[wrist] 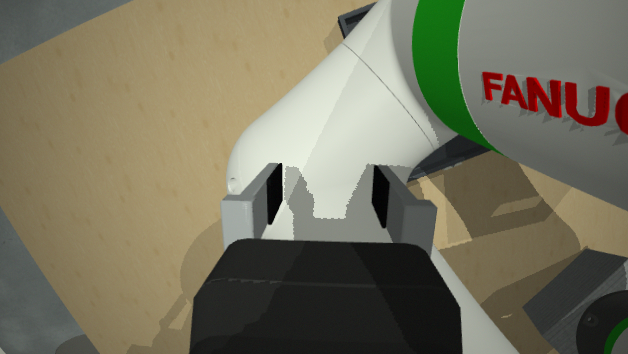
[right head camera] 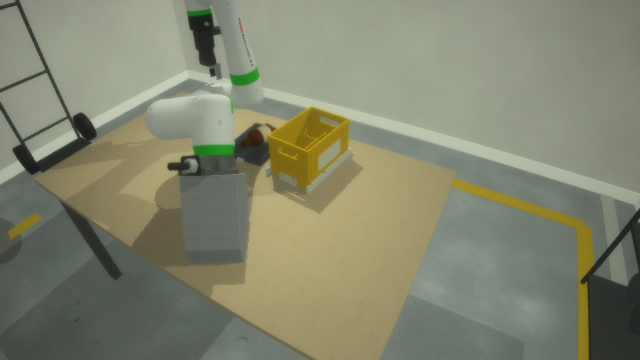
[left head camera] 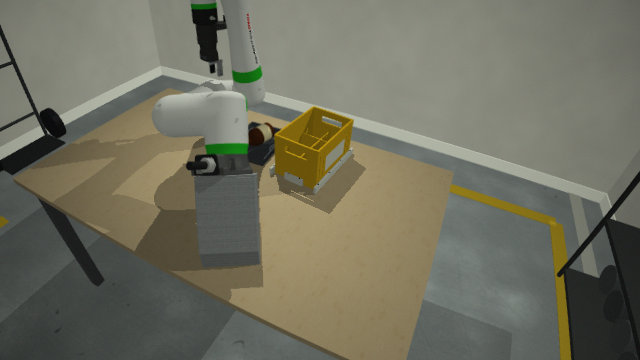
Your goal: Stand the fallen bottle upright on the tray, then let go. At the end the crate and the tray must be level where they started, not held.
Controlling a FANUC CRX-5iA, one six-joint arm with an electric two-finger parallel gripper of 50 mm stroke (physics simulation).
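Frame: origin at the arm's base, x left, y back, z up, level; millimetres.
Seen in the pictures: gripper, fingertip midpoint: (wrist: 327,183) (right head camera: 216,77) (left head camera: 216,74); arm's base at its link origin: (right head camera: 215,174) (left head camera: 228,174).
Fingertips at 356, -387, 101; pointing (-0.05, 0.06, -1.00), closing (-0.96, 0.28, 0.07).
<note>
Offsets run from my fingertips to a thing's top centre, as dx, dy, dz. "spot": to the spot under its first point. Level surfaces: height alone.
The brown bottle with a cream label {-177, -10, -209} (left head camera: 261,135) (right head camera: 256,136) lies on its side on the dark grey tray {-176, -12, -262} (left head camera: 262,156) (right head camera: 251,156), left of the yellow crate {-448, -18, -113} (left head camera: 300,164) (right head camera: 291,164). The arm hides part of the tray in the left head view. The crate stands level on the table. In the wrist view, parts of the tray {spot: -94, -121, -283} (wrist: 356,19) show past the arm; the bottle does not show there. My gripper (left head camera: 216,69) (right head camera: 215,72) (wrist: 327,183) is open and empty, high above the table and to the left of the bottle in both head views.
My arm's white links (wrist: 320,135) lie below the fingers in the wrist view. The grey pedestal (left head camera: 227,220) (right head camera: 215,220) stands on the table {dz -288} (left head camera: 350,250) (right head camera: 325,250) in front of the tray. Pale rails {-546, -12, -258} (left head camera: 332,172) (right head camera: 327,172) run along the crate's foot.
</note>
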